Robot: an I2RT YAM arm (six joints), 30 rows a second.
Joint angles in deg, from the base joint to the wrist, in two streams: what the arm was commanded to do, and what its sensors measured. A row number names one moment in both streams.
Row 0, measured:
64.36, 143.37, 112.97, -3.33, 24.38, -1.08
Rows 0 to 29, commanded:
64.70, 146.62, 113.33, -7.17, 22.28, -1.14
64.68, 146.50, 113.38, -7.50, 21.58, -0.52
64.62, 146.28, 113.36, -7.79, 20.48, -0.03
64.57, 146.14, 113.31, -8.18, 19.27, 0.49
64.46, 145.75, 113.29, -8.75, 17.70, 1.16
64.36, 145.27, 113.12, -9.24, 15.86, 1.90
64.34, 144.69, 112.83, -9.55, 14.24, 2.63
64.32, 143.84, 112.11, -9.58, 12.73, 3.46
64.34, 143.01, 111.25, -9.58, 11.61, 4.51
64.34, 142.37, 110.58, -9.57, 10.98, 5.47
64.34, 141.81, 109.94, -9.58, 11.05, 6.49
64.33, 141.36, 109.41, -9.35, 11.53, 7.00
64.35, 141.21, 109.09, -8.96, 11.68, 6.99
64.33, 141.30, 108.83, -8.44, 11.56, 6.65
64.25, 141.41, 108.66, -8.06, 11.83, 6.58
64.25, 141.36, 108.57, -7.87, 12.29, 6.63
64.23, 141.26, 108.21, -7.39, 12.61, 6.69
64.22, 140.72, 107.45, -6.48, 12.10, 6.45
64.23, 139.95, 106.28, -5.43, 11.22, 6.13
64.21, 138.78, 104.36, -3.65, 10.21, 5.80
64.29, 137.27, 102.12, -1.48, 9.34, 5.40
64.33, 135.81, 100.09, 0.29, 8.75, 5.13
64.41, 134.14, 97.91, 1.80, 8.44, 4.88
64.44, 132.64, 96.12, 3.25, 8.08, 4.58
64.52, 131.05, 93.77, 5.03, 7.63, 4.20
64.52, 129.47, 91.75, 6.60, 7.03, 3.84
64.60, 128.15, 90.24, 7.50, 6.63, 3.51
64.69, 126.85, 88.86, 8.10, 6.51, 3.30
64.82, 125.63, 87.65, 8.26, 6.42, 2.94
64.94, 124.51, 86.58, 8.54, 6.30, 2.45
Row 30, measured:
64.58, 129.60, 89.06, 3.81, 8.38, 4.14
